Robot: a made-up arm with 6 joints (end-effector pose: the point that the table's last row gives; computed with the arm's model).
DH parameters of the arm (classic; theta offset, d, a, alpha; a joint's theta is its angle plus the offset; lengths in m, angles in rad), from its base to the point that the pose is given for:
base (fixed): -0.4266 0 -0.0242 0
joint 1: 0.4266 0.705 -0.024 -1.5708
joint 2: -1.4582 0 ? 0
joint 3: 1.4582 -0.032 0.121 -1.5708
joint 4: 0 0.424 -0.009 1.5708
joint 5: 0 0.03 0.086 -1.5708
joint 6: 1.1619 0 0.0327 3.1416
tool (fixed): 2.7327 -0.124 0 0
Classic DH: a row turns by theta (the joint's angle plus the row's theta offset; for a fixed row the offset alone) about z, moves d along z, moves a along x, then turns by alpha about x.
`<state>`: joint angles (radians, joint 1 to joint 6).
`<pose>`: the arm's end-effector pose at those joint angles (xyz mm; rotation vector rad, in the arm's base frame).
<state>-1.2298 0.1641 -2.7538 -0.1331 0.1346 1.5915</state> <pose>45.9 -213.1 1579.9 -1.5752 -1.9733 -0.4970</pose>
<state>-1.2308 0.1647 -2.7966 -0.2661 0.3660 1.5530</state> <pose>42.8 -222.3 1575.4 -1.6367 -1.6857 -0.6000</pose>
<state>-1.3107 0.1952 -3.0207 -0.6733 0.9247 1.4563</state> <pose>-36.6 -195.9 1562.1 -1.8754 -0.9498 -0.9896</pose>
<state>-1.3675 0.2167 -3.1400 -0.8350 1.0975 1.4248</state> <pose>-81.6 -158.0 1555.3 -1.9689 -0.7067 -1.1914</pose>
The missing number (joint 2, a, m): 0.3381
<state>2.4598 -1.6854 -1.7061 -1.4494 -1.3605 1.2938</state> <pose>370.9 -428.9 1051.3 -0.4956 1.8268 1.1333</pose>
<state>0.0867 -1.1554 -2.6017 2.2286 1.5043 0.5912</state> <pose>-798.0 13.0 1179.6 -0.6148 1.5052 -2.1149</pose>
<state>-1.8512 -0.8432 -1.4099 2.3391 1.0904 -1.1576</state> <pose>-52.7 -72.4 1471.8 -2.0753 -1.4871 0.6042</pose>
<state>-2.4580 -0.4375 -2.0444 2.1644 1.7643 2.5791</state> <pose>47.0 -9.4 1534.8 1.1545 -1.5832 -1.2950</pose>
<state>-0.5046 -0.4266 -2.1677 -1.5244 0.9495 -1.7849</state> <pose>45.2 -111.6 1564.8 -0.7189 2.2821 1.3002</pose>
